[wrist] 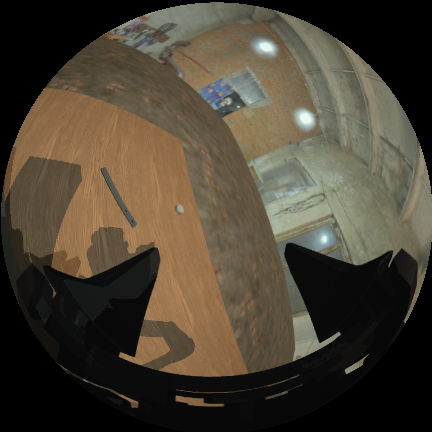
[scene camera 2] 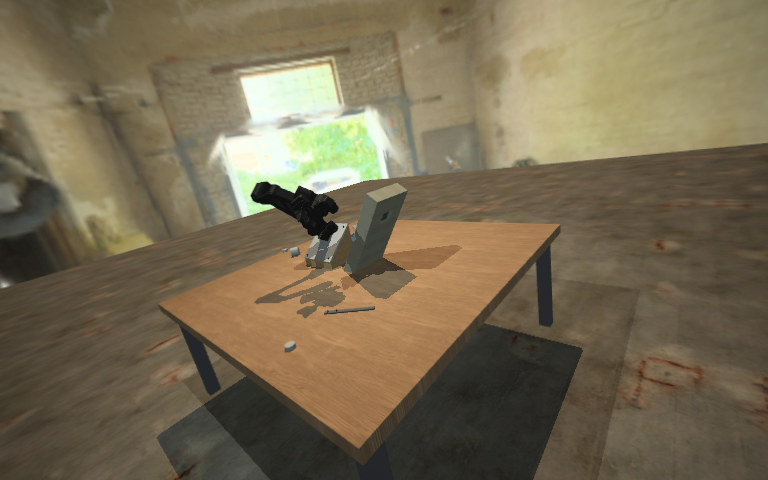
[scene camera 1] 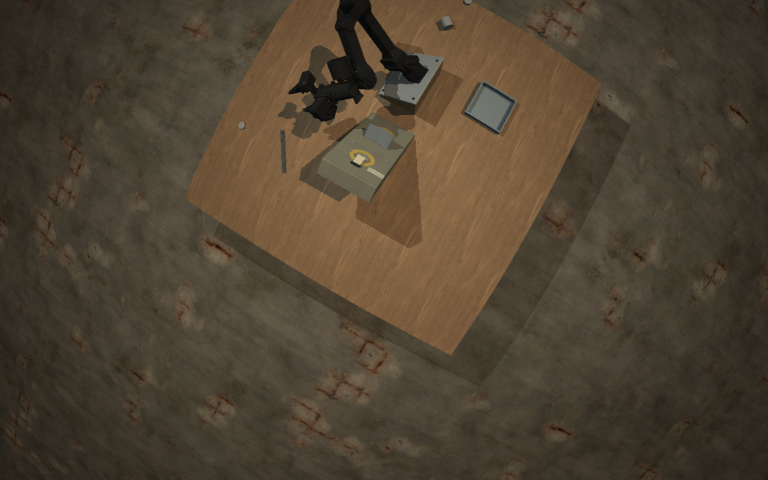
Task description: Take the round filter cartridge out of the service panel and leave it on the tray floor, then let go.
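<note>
The service panel (scene camera 1: 346, 167) (scene camera 2: 374, 234) is a grey-green box with a sloping face. On that face, in scene camera 1, a cream block (scene camera 1: 359, 159) sits within a yellow ring, and a grey flap (scene camera 1: 378, 136) partly covers another yellow ring. I cannot make out the round filter cartridge for certain. The tray (scene camera 1: 489, 108) is a shallow, blue-grey square at the right in scene camera 1; it does not show in the wrist view. My gripper (scene camera 1: 304, 101) (scene camera 2: 334, 219) (wrist: 223, 253) is open and empty, raised above the table beside the panel, up and left of it in scene camera 1.
The arm's grey base block (scene camera 1: 427, 84) (scene camera 2: 343, 234) stands close to the panel. A dark thin bar (scene camera 1: 283, 151) (scene camera 2: 349, 310) (wrist: 118, 196) and a small pale disc (scene camera 1: 241, 125) (scene camera 2: 289, 345) (wrist: 179, 209) lie on the table. A grey cylinder (scene camera 1: 446, 23) (scene camera 2: 294, 251) lies beyond the base.
</note>
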